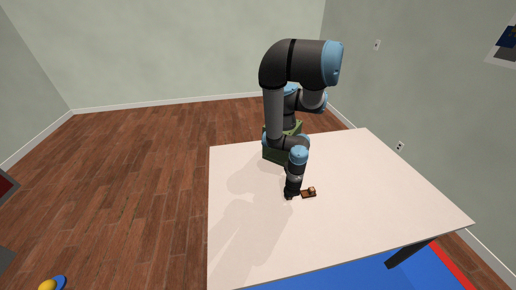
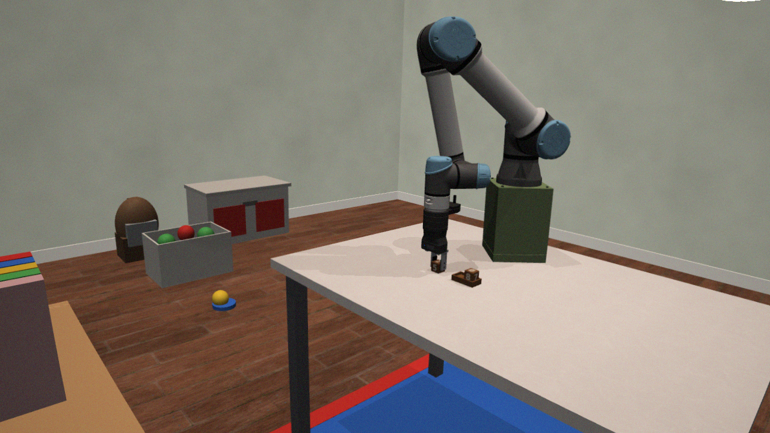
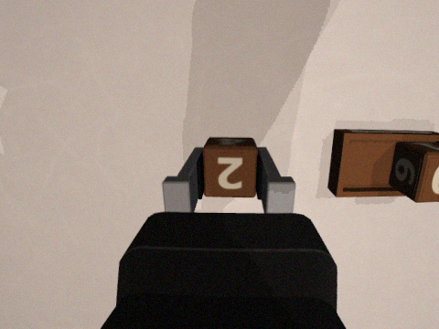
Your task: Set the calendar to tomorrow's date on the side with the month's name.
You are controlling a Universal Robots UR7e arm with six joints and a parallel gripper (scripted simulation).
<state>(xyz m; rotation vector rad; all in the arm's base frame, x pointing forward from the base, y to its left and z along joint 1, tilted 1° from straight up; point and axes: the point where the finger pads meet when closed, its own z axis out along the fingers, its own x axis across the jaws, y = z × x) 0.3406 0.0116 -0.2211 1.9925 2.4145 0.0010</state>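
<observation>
My gripper is now 10 mm above the brown cube.
</observation>
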